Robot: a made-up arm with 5 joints.
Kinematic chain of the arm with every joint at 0, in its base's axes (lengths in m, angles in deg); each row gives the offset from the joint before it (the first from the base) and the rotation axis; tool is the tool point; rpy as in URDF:
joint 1: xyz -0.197 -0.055 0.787 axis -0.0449 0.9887 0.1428
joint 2: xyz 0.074 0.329 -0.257 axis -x
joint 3: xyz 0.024 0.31 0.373 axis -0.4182 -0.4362 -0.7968
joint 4: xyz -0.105 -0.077 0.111 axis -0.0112 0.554 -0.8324
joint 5: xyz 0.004 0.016 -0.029 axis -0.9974 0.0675 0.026
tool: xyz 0 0.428 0.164 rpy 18.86 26.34 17.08
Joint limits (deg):
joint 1: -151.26..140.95
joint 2: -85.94..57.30
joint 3: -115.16..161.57
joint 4: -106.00..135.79
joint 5: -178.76..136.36
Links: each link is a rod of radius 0.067 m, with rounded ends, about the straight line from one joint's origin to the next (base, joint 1, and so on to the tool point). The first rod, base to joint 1, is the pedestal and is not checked.
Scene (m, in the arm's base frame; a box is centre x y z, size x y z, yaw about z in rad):
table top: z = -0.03
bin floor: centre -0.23 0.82 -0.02 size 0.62 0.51 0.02 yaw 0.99
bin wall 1: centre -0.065 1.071 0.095 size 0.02 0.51 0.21 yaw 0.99
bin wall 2: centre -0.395 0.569 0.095 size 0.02 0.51 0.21 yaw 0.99
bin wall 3: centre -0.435 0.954 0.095 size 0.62 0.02 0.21 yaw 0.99
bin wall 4: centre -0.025 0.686 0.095 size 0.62 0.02 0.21 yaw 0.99
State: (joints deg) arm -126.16 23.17 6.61 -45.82 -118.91
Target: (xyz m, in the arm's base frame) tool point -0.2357 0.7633 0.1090
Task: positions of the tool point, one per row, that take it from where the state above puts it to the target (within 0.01 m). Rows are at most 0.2 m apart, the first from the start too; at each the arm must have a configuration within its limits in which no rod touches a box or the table.
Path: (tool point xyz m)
1: -0.5067 0.6515 0.6997
2: -0.4406 0.7224 0.6921
3: -0.3668 0.7891 0.6418
4: -0.2970 0.8400 0.5479
5: -0.2444 0.8606 0.4162
6: -0.2219 0.8371 0.2618
7: -0.2356 0.7633 0.1090

